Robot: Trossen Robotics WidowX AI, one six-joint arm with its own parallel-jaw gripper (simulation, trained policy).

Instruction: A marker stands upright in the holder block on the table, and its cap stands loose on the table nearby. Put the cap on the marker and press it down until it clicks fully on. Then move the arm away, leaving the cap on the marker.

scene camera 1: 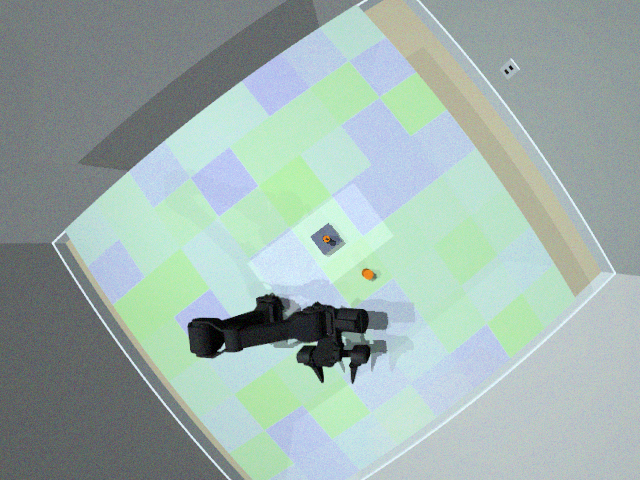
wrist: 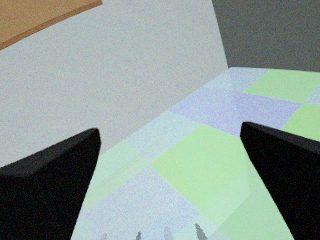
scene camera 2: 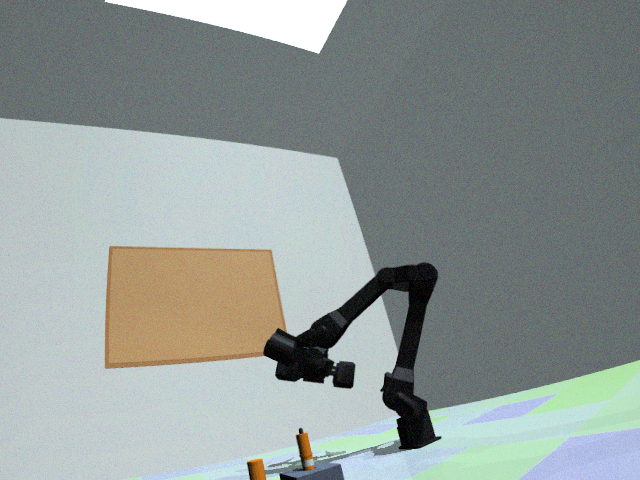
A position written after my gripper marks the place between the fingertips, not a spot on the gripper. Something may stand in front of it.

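Visible in scene camera 1: my gripper [scene camera 1: 337, 383]. Scene camera 2 and the wrist view show it as well: my gripper [scene camera 2: 318, 377], my gripper [wrist: 171, 132].
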